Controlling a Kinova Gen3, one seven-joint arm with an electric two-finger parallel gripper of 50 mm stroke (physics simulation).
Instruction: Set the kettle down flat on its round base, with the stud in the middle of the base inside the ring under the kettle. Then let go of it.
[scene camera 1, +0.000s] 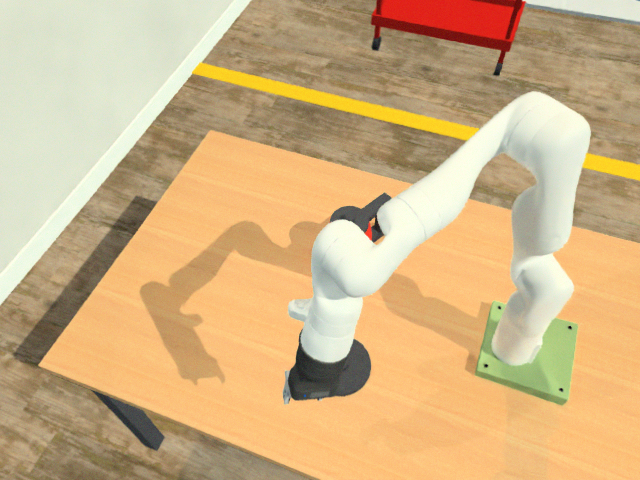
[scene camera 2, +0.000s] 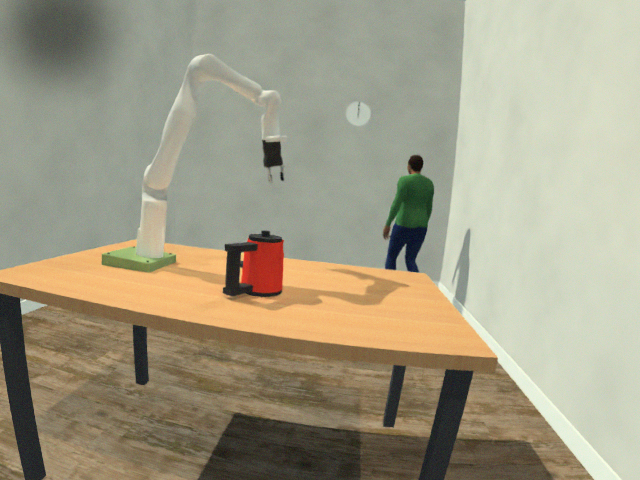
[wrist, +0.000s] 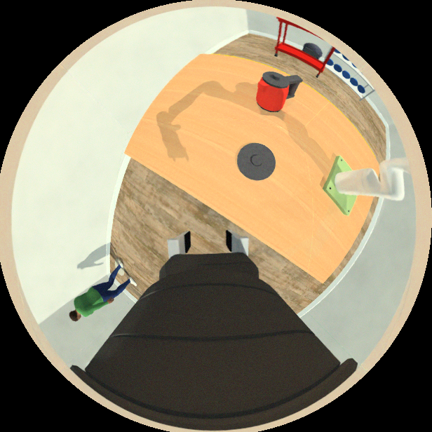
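The red kettle (scene camera 2: 269, 266) (wrist: 272, 96) with its black lid and handle stands upright on the table, apart from the base; in scene camera 1 the arm hides most of it, and part of its red body (scene camera 1: 368, 231) shows. The round dark base (scene camera 1: 359, 366) (wrist: 256, 172) lies flat on the table, with a small ring-shaped mark around its middle in the wrist view; the gripper partly covers it in scene camera 1. My gripper (scene camera 2: 276, 178) (wrist: 207, 237) is open and empty, high above the table and away from the kettle. The underside of the kettle is hidden.
The arm's green mounting plate (scene camera 1: 555, 356) (scene camera 2: 121, 259) (wrist: 334, 178) is fixed on the table (scene camera 1: 232, 330) (scene camera 2: 361, 325) (wrist: 295, 220). A red cart (scene camera 1: 439, 27) (wrist: 300, 58) stands on the floor beyond the table. A person in a green top (scene camera 2: 415, 201) (wrist: 88, 302) stands off the table.
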